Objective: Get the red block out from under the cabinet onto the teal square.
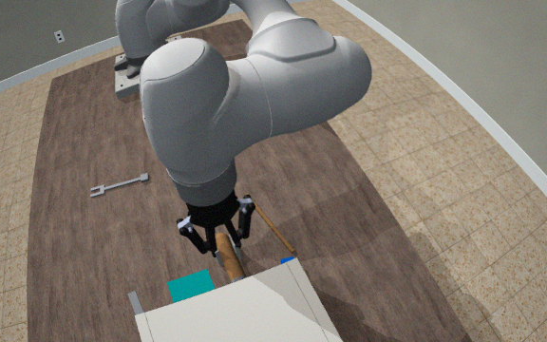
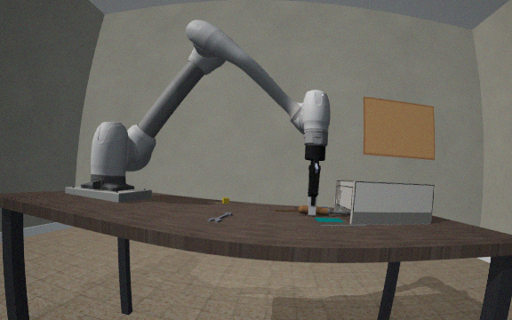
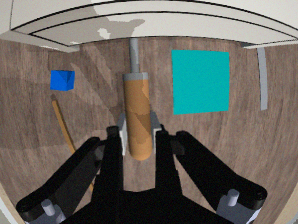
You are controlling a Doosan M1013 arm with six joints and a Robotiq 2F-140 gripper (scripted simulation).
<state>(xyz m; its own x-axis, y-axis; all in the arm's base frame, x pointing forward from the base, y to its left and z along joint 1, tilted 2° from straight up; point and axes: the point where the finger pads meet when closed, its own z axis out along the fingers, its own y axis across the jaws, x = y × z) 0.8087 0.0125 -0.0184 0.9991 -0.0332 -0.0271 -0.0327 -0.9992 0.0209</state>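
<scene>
My gripper is now 50 mm short of the teal square, 100 mm to the left of it and 40 mm above it. Round my hand: hook tool 130 mm ahead, 40 mm to the right, 20 mm below; then blue block 70 mm ahead, 100 mm to the left, 30 mm below; then thin wooden stick 40 mm behind, 110 mm to the left, 30 mm below.
</scene>
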